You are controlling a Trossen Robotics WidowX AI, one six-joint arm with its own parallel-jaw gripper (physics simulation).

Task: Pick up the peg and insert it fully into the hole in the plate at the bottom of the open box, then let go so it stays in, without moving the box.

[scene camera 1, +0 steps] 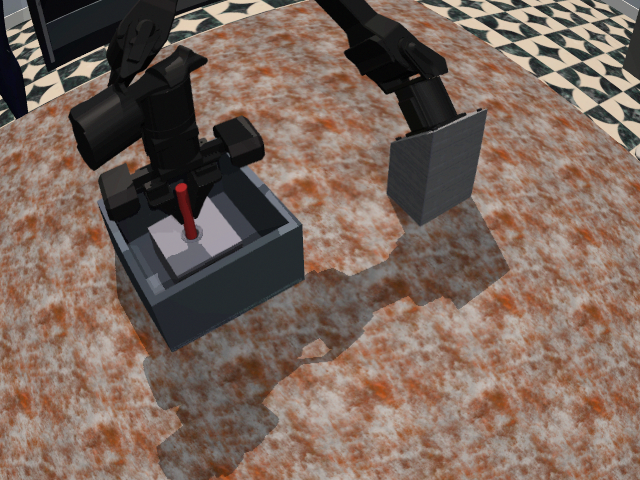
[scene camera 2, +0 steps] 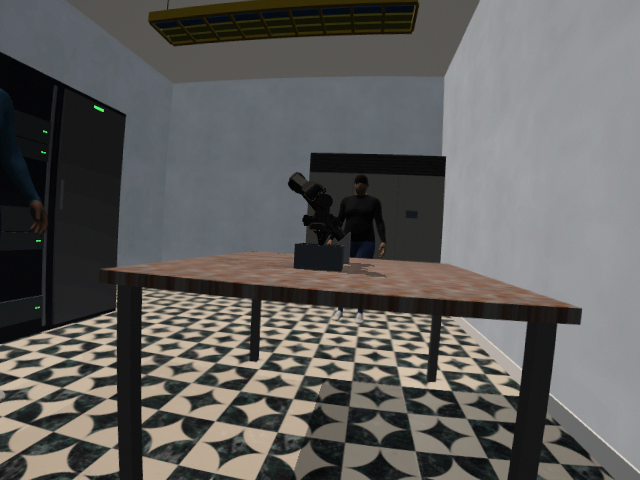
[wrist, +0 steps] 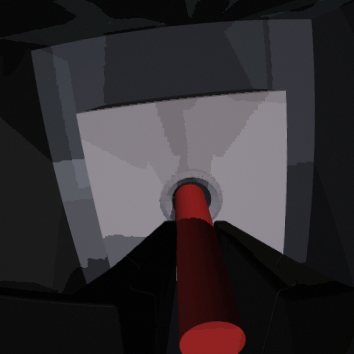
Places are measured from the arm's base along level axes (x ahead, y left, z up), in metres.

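Where they show: gripper, fingertip midpoint: (scene camera 1: pixel 188 219) (wrist: pixel 194 231); arm's base, link origin: (scene camera 1: pixel 437 125) (scene camera 2: pixel 342 238).
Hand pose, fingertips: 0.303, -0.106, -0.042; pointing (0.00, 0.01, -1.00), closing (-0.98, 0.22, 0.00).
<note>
Each offset is from my fingertips to the top centre of the thing, as dx, dy, dz. "spot": to the spot under its first point. Level surfaces: height alone.
The red peg @(+0.000, -0.001, +0.051) (scene camera 1: pixel 185 209) (wrist: pixel 206 270) is held roughly upright, leaning slightly. My gripper (scene camera 1: pixel 191 212) (wrist: pixel 194 231) is shut on the peg, its fingers reaching down inside the open dark grey box @(-0.001, -0.001, +0.013) (scene camera 1: pixel 237 289) (scene camera 2: pixel 317 257). The pale plate @(-0.001, -0.001, -0.024) (scene camera 1: pixel 219 232) (wrist: pixel 250 150) lies on the box floor. A round grey ring @(spot: -0.007, +0.010, -0.025) (scene camera 1: pixel 200 235) (wrist: pixel 167 200) surrounds the hole in it. The peg's lower end is at the hole's mouth; in the wrist view a dark crescent of hole shows past its far side. The depth of the tip is hard to tell. Most of the peg stands above the plate.
A grey angled panel (scene camera 1: pixel 449 165) hangs from a second black arm (scene camera 1: pixel 423 103) to the right of the box. The box walls stand around my fingers. The box rests on the mottled table @(dz -0.085) (scene camera 1: pixel 465 387) (scene camera 2: pixel 232 279). A person (scene camera 2: pixel 360 222) stands behind the table.
</note>
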